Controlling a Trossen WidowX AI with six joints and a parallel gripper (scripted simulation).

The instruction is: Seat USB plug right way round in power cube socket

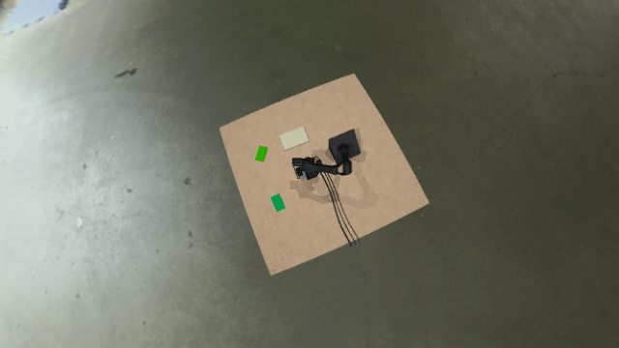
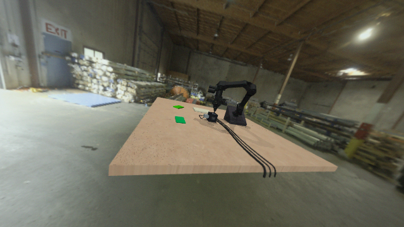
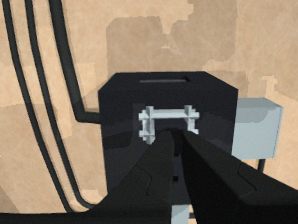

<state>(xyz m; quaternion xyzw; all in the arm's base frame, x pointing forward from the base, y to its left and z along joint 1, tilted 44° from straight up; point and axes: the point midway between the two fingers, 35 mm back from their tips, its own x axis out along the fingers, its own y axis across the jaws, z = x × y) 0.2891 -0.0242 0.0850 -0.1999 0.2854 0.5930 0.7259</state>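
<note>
Now: gripper tip 2 cm above the USB plug. The rest, counted from my gripper tip: cream card (5 cm behind, 34 cm to the right, 10 cm below); then USB socket (4 cm below).
</note>
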